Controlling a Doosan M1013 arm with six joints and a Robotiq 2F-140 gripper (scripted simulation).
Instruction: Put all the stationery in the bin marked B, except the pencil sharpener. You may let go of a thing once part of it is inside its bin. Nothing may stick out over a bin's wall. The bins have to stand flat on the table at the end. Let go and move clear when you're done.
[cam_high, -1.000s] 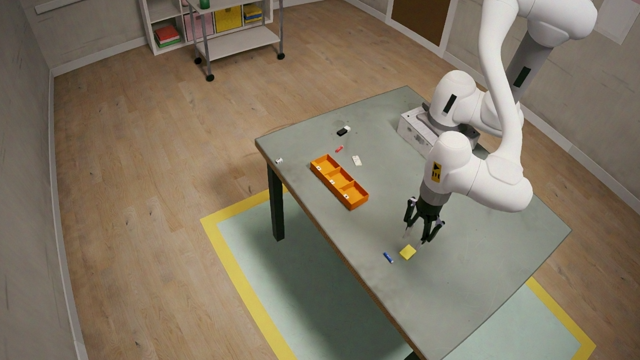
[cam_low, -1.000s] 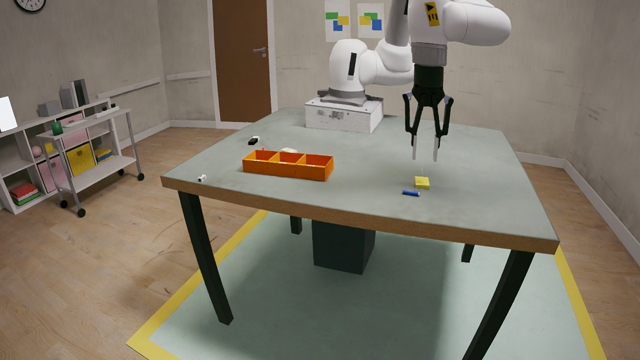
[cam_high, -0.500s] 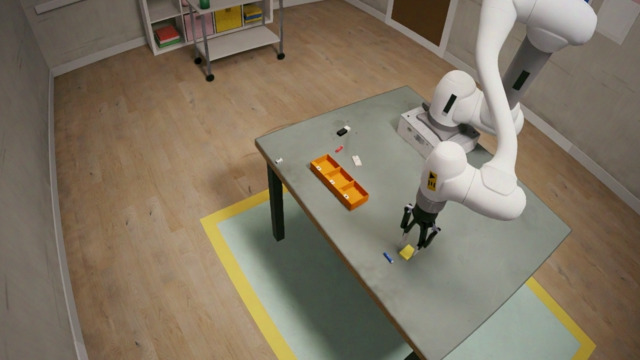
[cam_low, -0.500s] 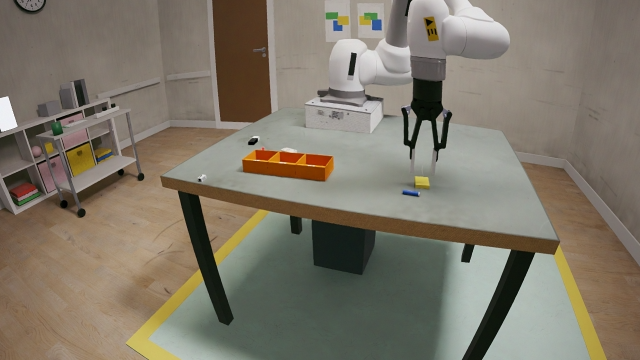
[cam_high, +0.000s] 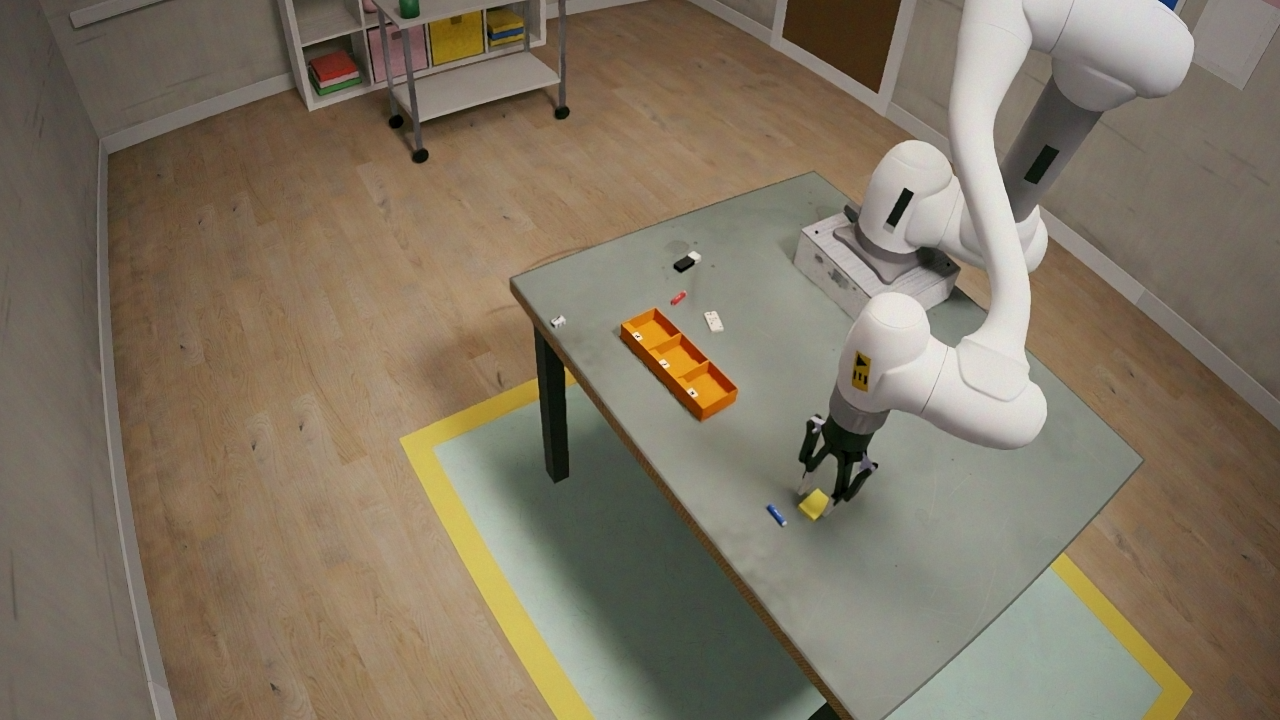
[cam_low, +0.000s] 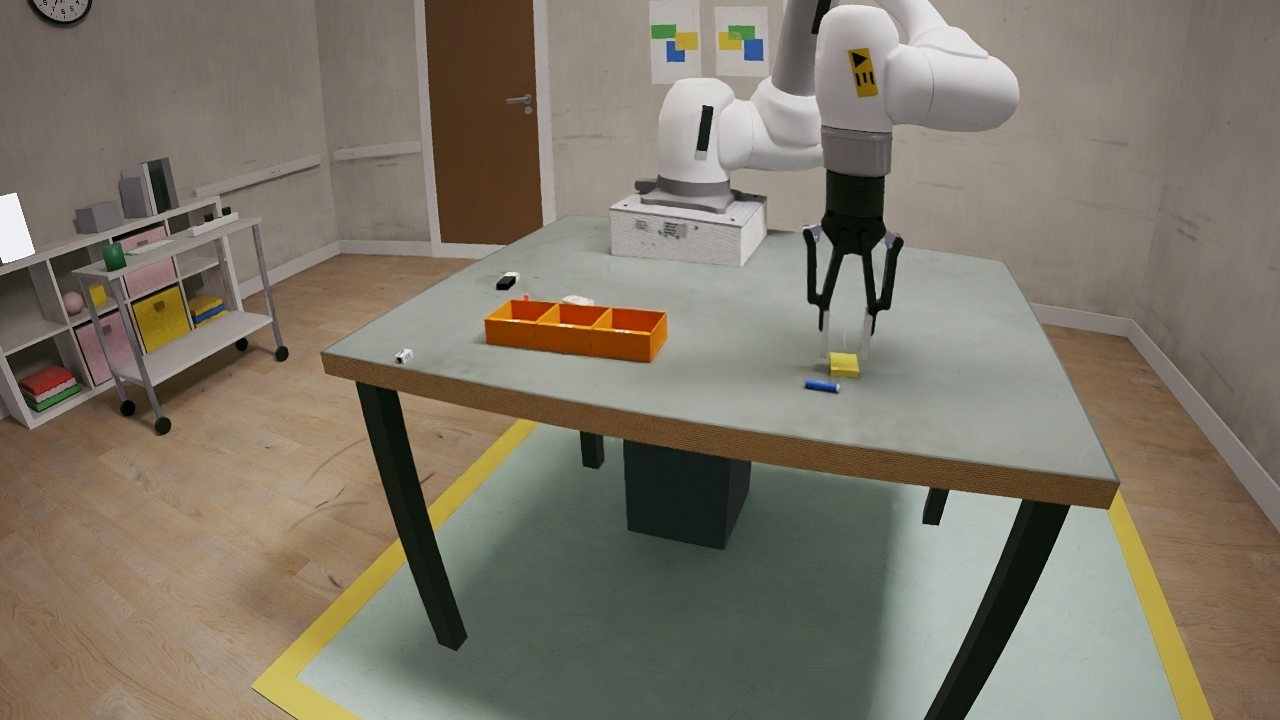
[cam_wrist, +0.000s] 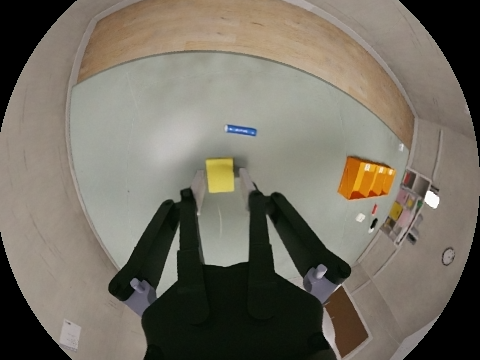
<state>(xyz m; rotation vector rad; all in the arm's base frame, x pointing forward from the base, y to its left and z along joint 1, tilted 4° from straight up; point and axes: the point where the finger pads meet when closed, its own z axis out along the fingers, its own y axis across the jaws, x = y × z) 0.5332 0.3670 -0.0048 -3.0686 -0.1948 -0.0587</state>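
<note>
The yellow sticky pad lies 5 cm below my hand. From my hand the other things lie so: orange bin 38 cm to the right, 3 cm below, 2 cm ahead; blue stick 7 cm ahead, 5 cm below, 2 cm to the right; flat white piece 44 cm to the right, 11 cm behind, 5 cm below.
</note>
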